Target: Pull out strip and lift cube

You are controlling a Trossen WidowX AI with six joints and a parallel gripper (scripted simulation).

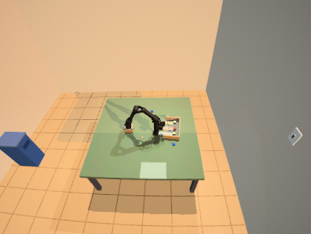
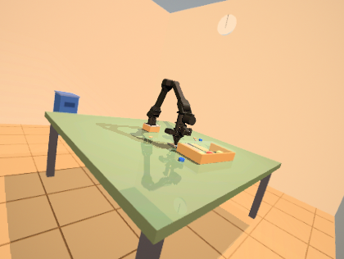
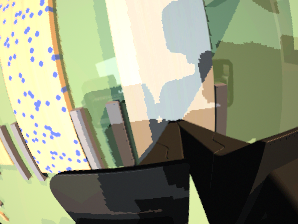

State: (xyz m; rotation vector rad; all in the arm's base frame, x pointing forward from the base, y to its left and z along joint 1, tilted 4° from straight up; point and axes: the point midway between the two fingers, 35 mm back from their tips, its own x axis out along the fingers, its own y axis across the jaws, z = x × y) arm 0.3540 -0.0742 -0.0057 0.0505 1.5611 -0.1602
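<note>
My gripper tip is now 10 cm short of the cream strip and 1 cm to the left of it. From my gripper tip the other things lie so: tan piece: 15 cm ahead, 31 cm to the left.
</note>
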